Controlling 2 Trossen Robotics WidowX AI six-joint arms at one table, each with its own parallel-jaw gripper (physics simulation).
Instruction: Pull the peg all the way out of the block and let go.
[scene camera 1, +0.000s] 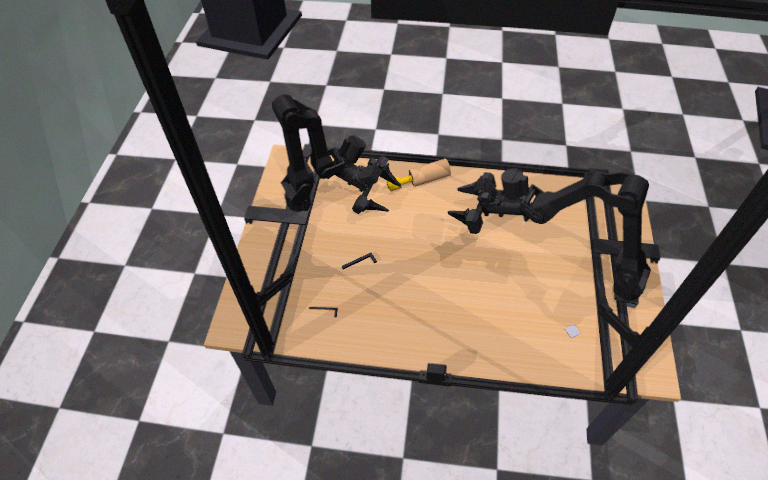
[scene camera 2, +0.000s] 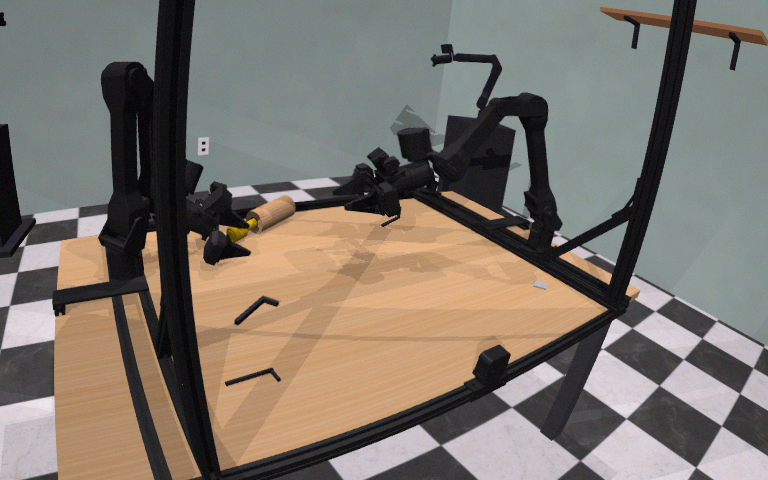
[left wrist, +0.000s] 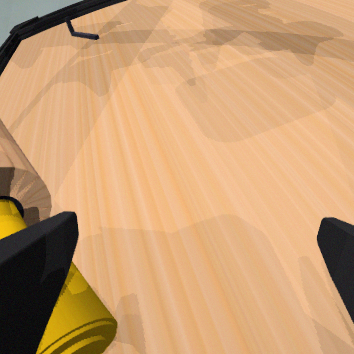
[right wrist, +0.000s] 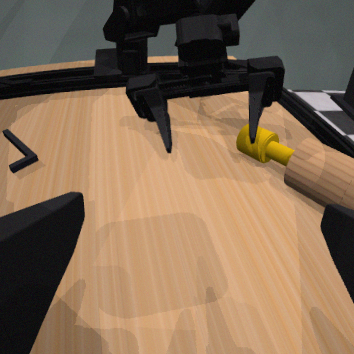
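The yellow peg lies by the table's far edge, its thin stem in the end hole of the round wooden block. My left gripper is open and empty. One finger overlaps the peg in the left wrist view, and the peg lies to that finger's side, not between the fingers; contact cannot be told. My right gripper is open and empty, to the right of the block in scene camera 1.
Two bent black keys lie left of the table's middle. Another bent key lies near the right gripper in scene camera 2. A small pale square lies at the right. Black rails edge the table.
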